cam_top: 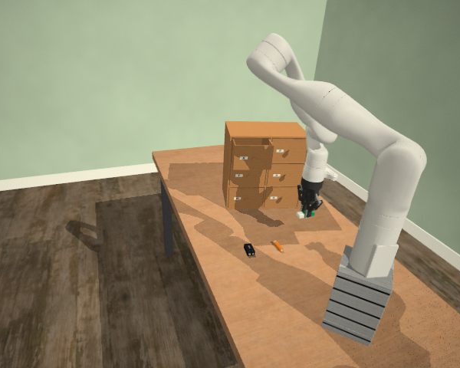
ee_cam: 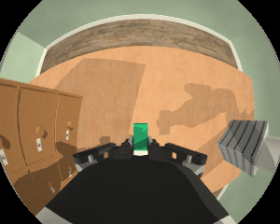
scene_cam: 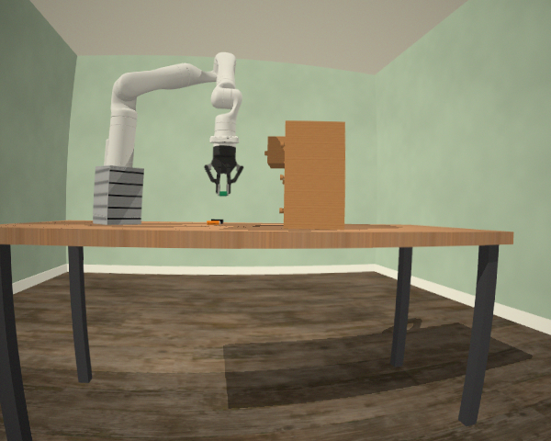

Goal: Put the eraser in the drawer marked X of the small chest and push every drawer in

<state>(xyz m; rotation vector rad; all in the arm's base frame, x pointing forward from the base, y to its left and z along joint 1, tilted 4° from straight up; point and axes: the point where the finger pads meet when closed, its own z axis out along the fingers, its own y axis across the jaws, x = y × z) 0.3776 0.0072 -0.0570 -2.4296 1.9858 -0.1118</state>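
The orange pencil stub is 50 mm behind my hand, 110 mm to the left of it and 110 mm below it. Round my hand: black block 70 mm behind, 220 mm to the left, 110 mm below; white eraser 10 mm to the left, 10 mm below.
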